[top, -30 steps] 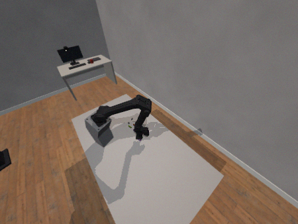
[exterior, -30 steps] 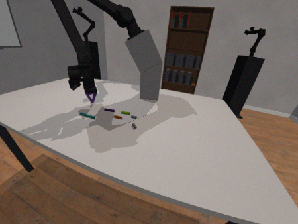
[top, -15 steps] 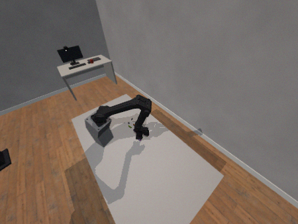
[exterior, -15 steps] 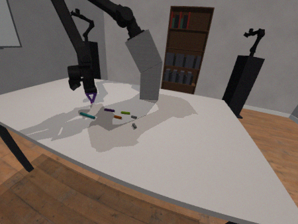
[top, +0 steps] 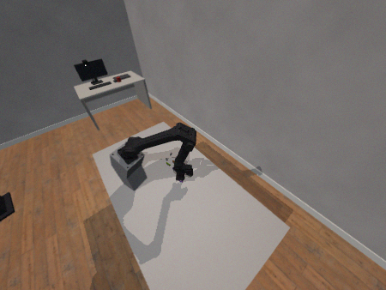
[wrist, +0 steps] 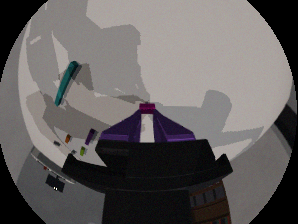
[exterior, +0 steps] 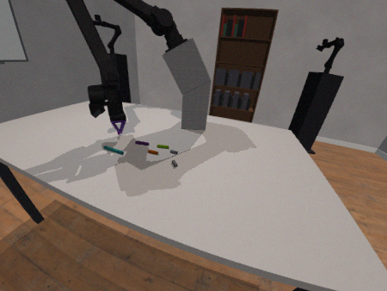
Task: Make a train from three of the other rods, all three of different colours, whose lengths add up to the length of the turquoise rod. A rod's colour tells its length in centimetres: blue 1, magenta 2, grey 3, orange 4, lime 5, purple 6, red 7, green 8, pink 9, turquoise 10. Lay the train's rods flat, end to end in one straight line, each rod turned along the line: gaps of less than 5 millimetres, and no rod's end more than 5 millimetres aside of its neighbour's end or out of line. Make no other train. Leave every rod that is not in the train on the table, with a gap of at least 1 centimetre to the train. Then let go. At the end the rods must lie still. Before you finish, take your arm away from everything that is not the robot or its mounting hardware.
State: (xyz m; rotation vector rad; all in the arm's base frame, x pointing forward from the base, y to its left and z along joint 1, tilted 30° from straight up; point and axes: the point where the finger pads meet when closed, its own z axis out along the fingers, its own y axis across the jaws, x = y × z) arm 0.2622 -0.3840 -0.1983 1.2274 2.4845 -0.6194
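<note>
My gripper is now 1 cm to the left of the magenta rod and 1 cm above it. The rest, counted from my hand: purple rod (14 cm to the left, 6 cm ahead, 2 cm below); turquoise rod (14 cm ahead, 5 cm to the left, 2 cm below); orange rod (21 cm to the left, 12 cm ahead, 2 cm below).
</note>
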